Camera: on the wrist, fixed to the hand. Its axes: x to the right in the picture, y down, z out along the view.
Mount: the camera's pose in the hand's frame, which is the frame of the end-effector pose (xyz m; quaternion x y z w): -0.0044 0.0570 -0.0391 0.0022 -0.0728 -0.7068 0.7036
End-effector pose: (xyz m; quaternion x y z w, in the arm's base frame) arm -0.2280 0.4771 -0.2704 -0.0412 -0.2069 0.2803 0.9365
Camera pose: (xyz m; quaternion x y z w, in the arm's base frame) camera -0.2442 0.5241 -0.3186 0.1397 -0.2423 -0.4612 0.8421
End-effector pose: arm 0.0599 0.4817 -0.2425 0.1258 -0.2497 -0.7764 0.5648
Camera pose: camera 0.1264 0.4627 -0.2457 -0.2097 0.1296 0.9541 0.1698
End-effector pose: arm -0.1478 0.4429 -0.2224 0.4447 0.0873 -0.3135 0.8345
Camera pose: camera -0.1118 0.4993 -0.2044 0.2302 0.3143 -0.8430 0.3710
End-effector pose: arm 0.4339 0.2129 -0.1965 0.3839 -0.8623 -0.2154 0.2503
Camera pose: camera 0.4282 0.2442 -0.1350 -0.8645 0.3541 0.3545 0.0398
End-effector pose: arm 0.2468 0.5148 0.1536 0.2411 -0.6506 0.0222 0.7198
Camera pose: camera 0.2626 0.5811 0.1661 0.6327 -0.3397 -0.5093 0.4743
